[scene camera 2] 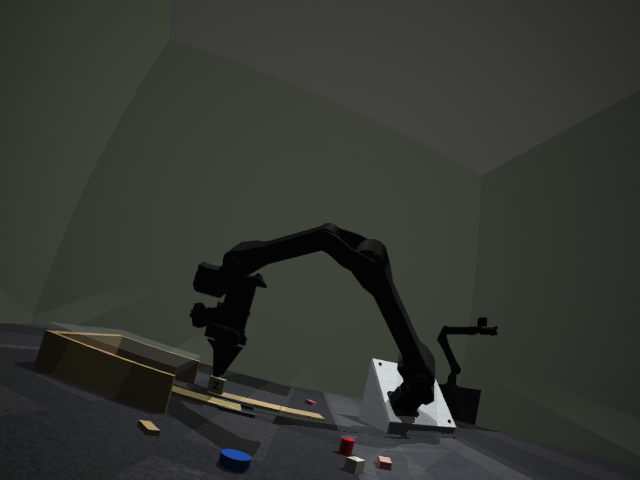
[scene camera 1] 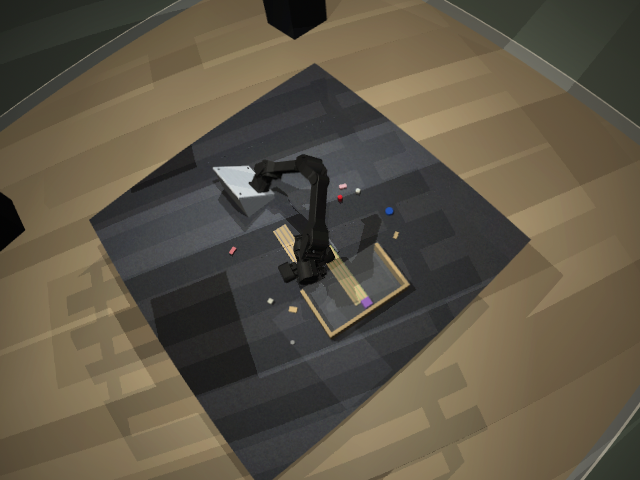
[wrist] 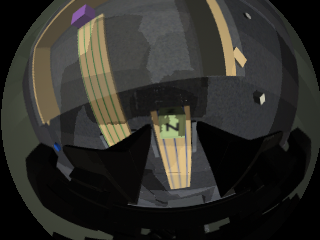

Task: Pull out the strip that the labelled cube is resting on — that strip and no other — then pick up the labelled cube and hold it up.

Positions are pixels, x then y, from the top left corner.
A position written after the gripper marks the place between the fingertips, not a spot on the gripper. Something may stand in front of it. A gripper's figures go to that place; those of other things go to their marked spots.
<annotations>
The gripper (wrist: 174,126) is 10 cm from the lens. A labelled cube (wrist: 172,121) is 10 cm from the lens.
</annotations>
